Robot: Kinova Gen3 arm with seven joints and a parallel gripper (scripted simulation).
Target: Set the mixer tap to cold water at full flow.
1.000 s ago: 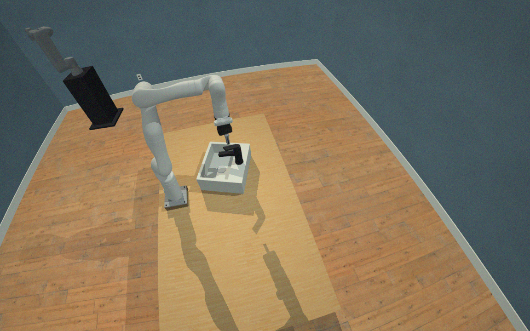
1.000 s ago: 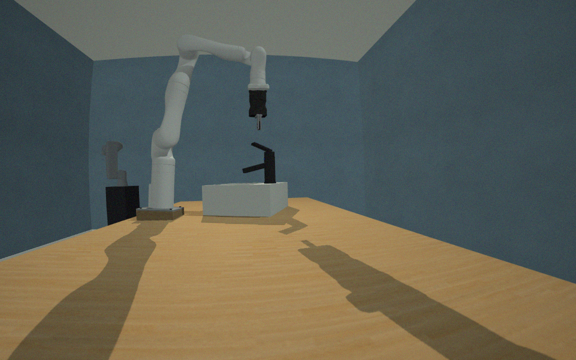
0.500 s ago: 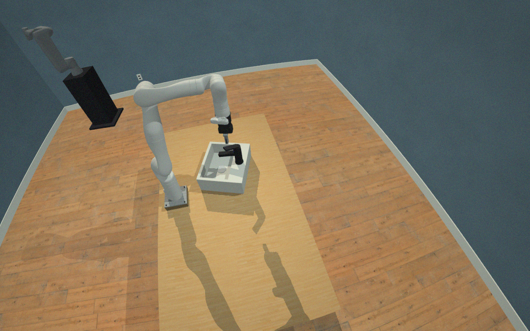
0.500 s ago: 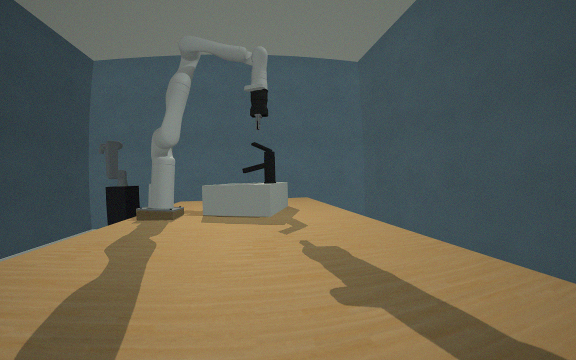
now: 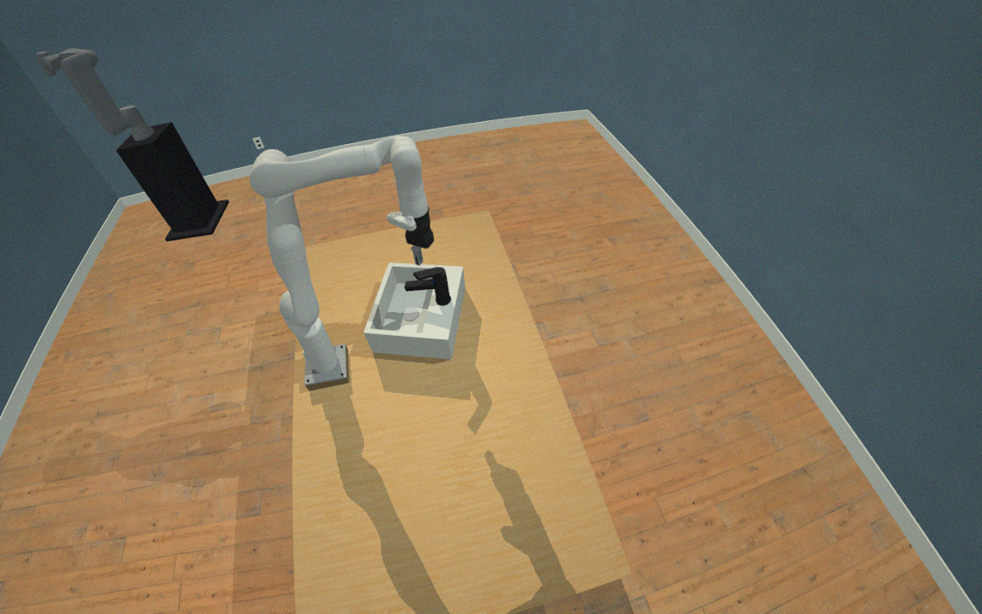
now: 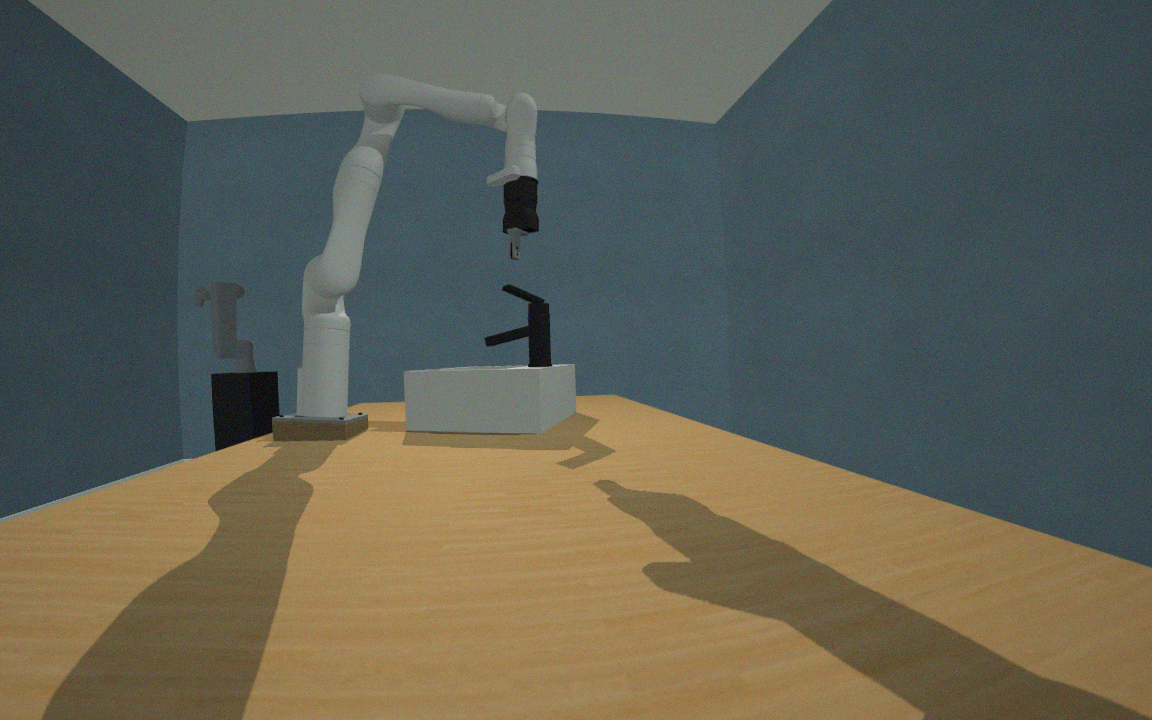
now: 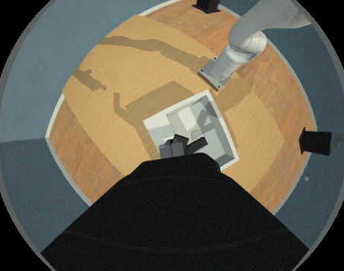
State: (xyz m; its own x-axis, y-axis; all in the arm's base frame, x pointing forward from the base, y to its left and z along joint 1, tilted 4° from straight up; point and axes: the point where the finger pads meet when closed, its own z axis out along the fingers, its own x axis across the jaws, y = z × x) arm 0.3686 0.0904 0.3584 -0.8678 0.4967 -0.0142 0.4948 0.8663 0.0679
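The lever is 90 mm below my hand, 30 mm to the left of it and 20 mm ahead of it. The rest, counted from my hand: white basin: 340 mm below, 70 mm to the left, 70 mm behind.
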